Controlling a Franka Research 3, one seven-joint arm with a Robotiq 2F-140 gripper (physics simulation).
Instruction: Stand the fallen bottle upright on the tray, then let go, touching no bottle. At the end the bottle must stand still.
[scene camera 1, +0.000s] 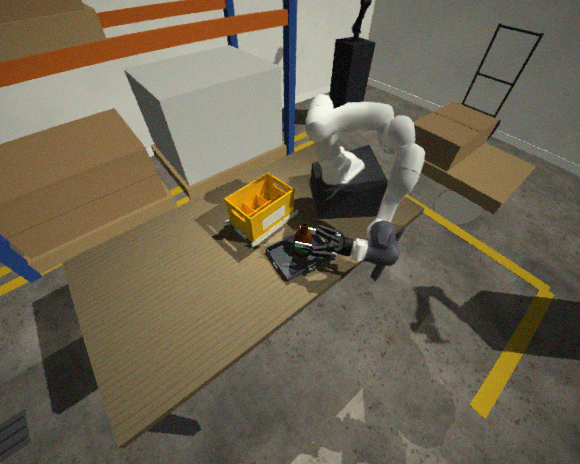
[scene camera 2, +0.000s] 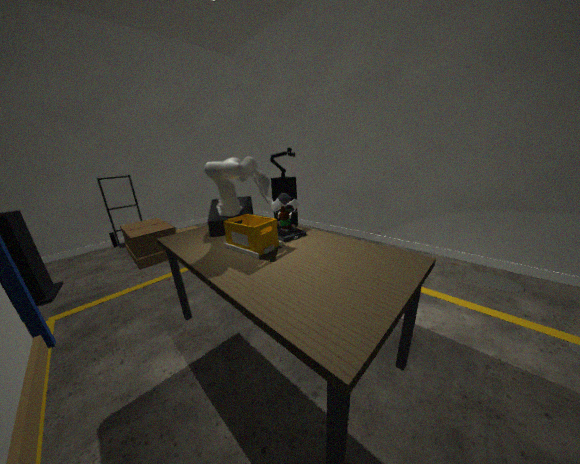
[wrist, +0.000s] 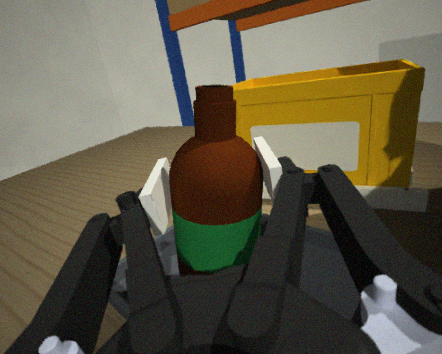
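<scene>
The brown bottle with a green label (scene camera 1: 303, 236) (scene camera 2: 284, 215) (wrist: 216, 175) is upright between the fingers, over the dark tray (scene camera 1: 287, 274) (wrist: 325, 260). My gripper (scene camera 1: 304, 237) (scene camera 2: 284, 213) (wrist: 213, 163) is shut on the bottle, with one white pad at each side of its shoulder. It reaches in nearly level from the side. The bottle's foot is hidden behind the gripper in the wrist view, so whether it touches the tray cannot be told.
A yellow crate (scene camera 1: 272, 218) (scene camera 2: 251, 234) (wrist: 305, 105) stands on a pale base close beside the tray. The robot's dark pedestal (scene camera 1: 345, 200) is behind the tray. The wooden table's (scene camera 1: 175, 310) (scene camera 2: 325, 280) near edge runs close by the tray.
</scene>
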